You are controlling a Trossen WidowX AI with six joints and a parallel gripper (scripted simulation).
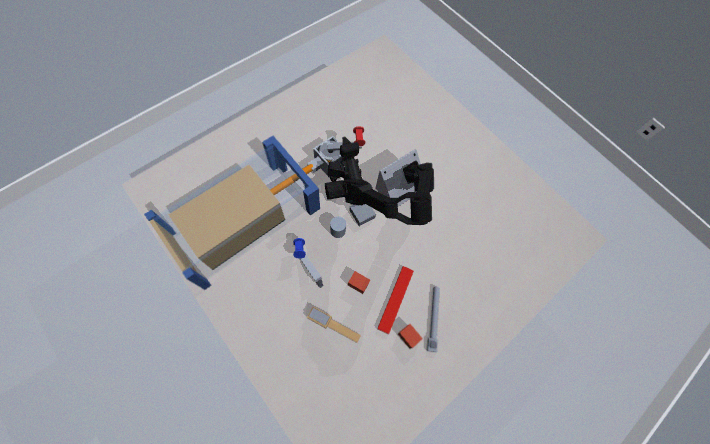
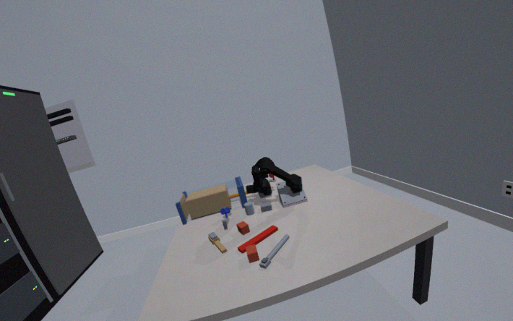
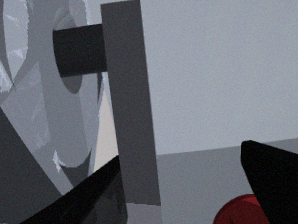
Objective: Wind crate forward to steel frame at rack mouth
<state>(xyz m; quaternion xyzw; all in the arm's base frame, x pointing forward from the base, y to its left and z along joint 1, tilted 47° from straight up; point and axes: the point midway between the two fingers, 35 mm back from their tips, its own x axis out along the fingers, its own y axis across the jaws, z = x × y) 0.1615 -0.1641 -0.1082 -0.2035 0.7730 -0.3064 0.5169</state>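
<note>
Right now my gripper tip is 1 cm past the red-knobbed handle, 2 cm to the right of it and 1 cm above it. The rest, counted from my gripper tip: red knob (4 cm behind, 3 cm to the left, 2 cm above); then blue frame (21 cm ahead, 1 cm to the right, 2 cm below); then grey winch (3 cm ahead, 3 cm to the right, 10 cm below).
</note>
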